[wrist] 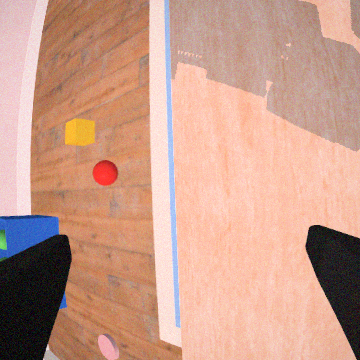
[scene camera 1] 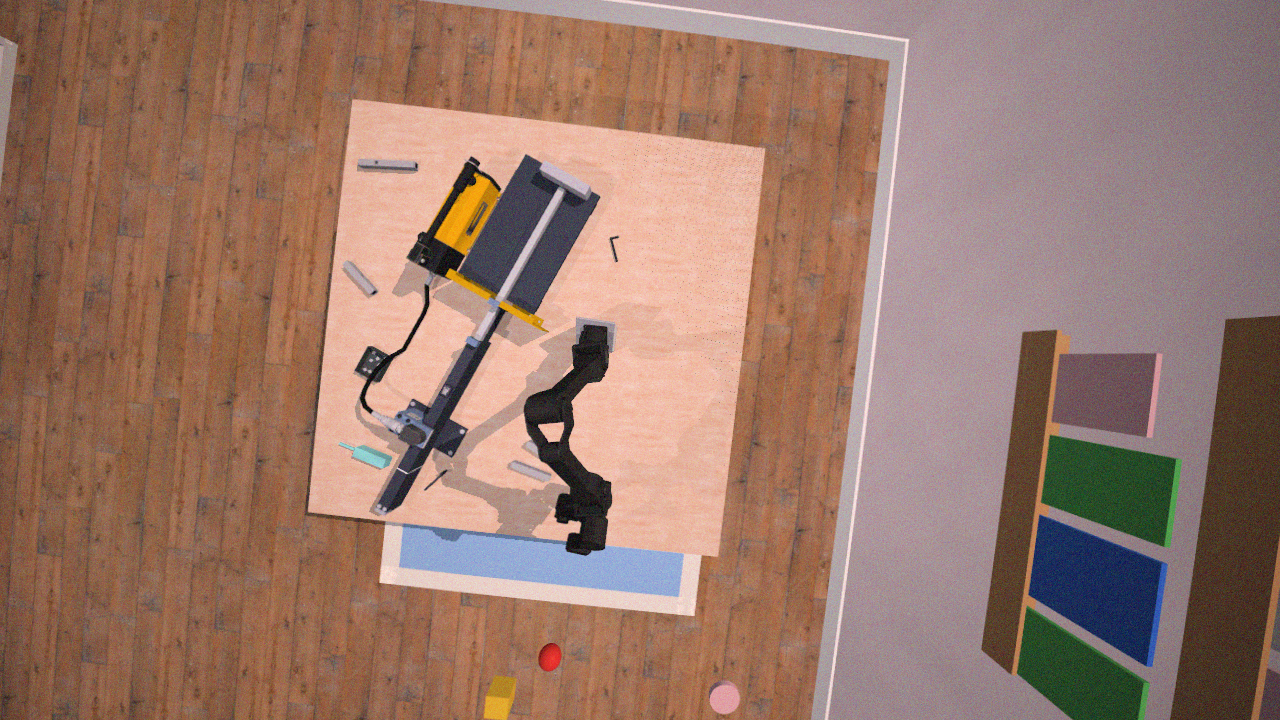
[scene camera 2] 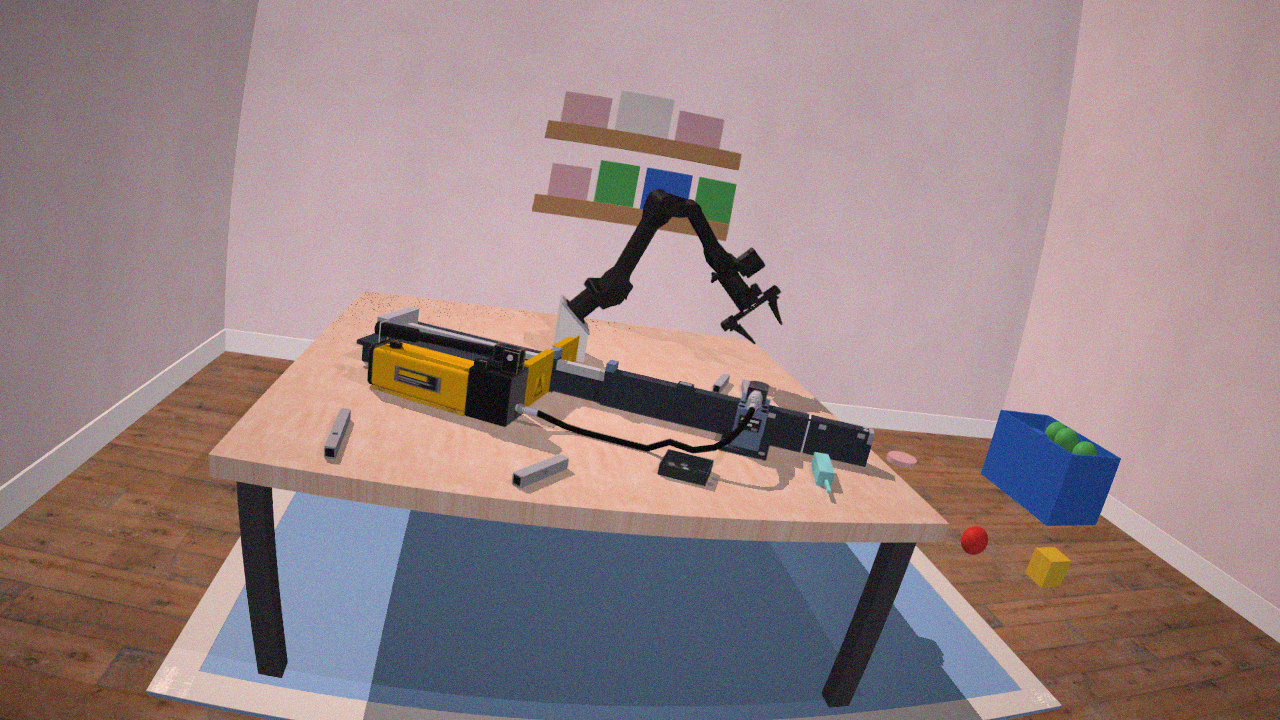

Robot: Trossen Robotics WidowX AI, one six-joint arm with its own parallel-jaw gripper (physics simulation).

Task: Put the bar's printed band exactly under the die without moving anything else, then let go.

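Places are measured from the arm's base along level axes (x ahead, y left, z up), in metres.
Pixels of known places: gripper, between the fingertips: (wrist: pixel 191 244) (scene camera 1: pixel 575 523) (scene camera 2: pixel 768 334); arm's base, origin of its link: (scene camera 1: pixel 595 334) (scene camera 2: pixel 574 311).
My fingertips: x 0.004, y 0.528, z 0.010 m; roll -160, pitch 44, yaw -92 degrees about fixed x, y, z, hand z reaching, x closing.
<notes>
For each thing: its top centre in the pictures, then the offset to it from my fingertips. "spot": a spot on its surface instead. Level surfaces: height alone.
- long dark beam, a spot on its surface: (scene camera 2: pixel 662 400) spot: dx +0.413, dy -0.370, dz -0.082 m
- yellow-black pump, a spot on its surface: (scene camera 2: pixel 420 380) spot: dx +0.475, dy -0.869, dz -0.079 m
- dark tray, height of its surface: dz -0.075 m
- black box, a spot on its surface: (scene camera 2: pixel 685 466) spot: dx +0.657, dy -0.370, dz -0.122 m
- teal bottle, centre of its top: (scene camera 2: pixel 826 468) (scene camera 1: pixel 359 454) dx +0.684, dy -0.100, dz -0.094 m
- hex key, centre of its top: (scene camera 1: pixel 617 248) dx -0.031, dy -0.807, dz -0.118 m
- table, height of its surface: dz -0.124 m
My gripper (scene camera 2: pixel 766 331) (wrist: pixel 191 244) is open and empty, high above the table's right part in scene camera 2. In scene camera 1 the arm's end is over the table's lower edge and its fingers cannot be made out. A long dark beam (scene camera 1: pixel 460 382) (scene camera 2: pixel 662 400) runs through a grey-blue press head (scene camera 1: pixel 411 428) (scene camera 2: pixel 753 416). A thin pale line crosses the beam near its end; I cannot tell if it is the printed band. The die cannot be made out. Loose grey bars lie on the table: one (scene camera 1: pixel 387 165) (scene camera 2: pixel 337 434), another (scene camera 1: pixel 359 278) (scene camera 2: pixel 540 471), and one (scene camera 1: pixel 529 470) near the arm.
A yellow-black pump (scene camera 1: pixel 469 214) (scene camera 2: pixel 420 380) stands beside a dark tray (scene camera 1: pixel 510 219). A black hose joins pump and head. A black box (scene camera 1: pixel 371 362) (scene camera 2: pixel 685 466), a teal bottle (scene camera 1: pixel 369 455) (scene camera 2: pixel 823 470) and a hex key (scene camera 1: pixel 614 248) lie on the table (scene camera 1: pixel 671 402) (scene camera 2: pixel 295 394) (wrist: pixel 250 200).
</notes>
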